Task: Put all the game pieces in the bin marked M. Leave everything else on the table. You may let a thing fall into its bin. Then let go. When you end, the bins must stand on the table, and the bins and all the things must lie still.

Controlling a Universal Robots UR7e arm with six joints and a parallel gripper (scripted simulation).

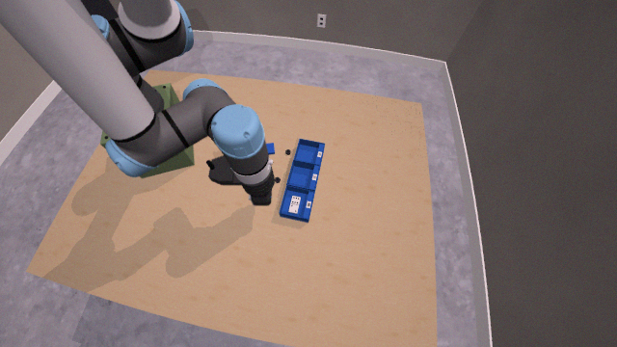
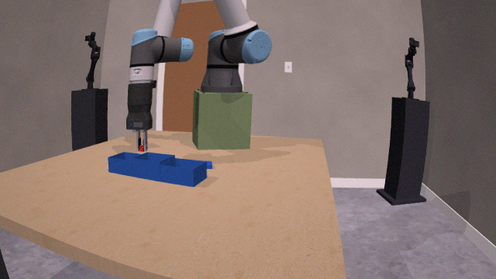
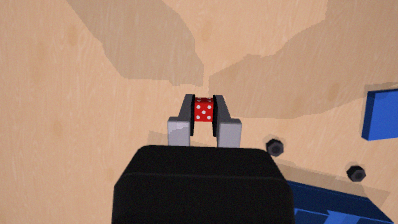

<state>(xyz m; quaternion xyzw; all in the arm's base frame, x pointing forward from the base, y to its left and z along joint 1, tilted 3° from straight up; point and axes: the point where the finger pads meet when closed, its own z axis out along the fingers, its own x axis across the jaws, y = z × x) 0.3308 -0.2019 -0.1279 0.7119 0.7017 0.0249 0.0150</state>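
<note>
The white domino is 100 mm ahead of my hand, 10 mm to the right of it and 40 mm below it. The rest, counted from my hand: blue three-part bin: 130 mm ahead, 70 mm to the left, 30 mm below; then red die: 10 mm below; then flat blue tile: 10 mm ahead, 190 mm to the left, 50 mm below.
</note>
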